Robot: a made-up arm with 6 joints. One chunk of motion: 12 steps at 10 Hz.
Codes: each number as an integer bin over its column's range. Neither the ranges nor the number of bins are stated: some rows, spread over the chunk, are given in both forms.
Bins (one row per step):
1: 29 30 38 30 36 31
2: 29 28 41 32 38 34
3: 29 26 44 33 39 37
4: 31 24 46 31 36 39
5: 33 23 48 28 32 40
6: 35 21 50 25 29 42
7: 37 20 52 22 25 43
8: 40 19 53 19 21 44
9: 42 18 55 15 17 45
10: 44 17 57 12 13 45
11: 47 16 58 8 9 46
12: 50 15 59 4 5 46
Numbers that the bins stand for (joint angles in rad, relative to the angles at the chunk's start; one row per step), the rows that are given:
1: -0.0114 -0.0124 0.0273 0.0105 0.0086 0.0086
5: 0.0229 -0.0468 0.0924 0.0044 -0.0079 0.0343
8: 0.0829 -0.0665 0.1249 -0.0227 -0.0533 0.0457
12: 0.1686 -0.0862 0.1640 -0.0679 -0.1194 0.0514
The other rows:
2: -0.0114 -0.0222 0.0468 0.0165 0.0168 0.0171
3: -0.0114 -0.0321 0.0663 0.0195 0.0210 0.0257
4: 0.0057 -0.0419 0.0794 0.0135 0.0086 0.0314
6: 0.0400 -0.0567 0.1054 -0.0046 -0.0203 0.0400
7: 0.0571 -0.0616 0.1184 -0.0137 -0.0368 0.0429
9: 0.1000 -0.0714 0.1379 -0.0348 -0.0698 0.0486
10: 0.1171 -0.0763 0.1510 -0.0438 -0.0863 0.0486
11: 0.1429 -0.0813 0.1575 -0.0559 -0.1029 0.0514

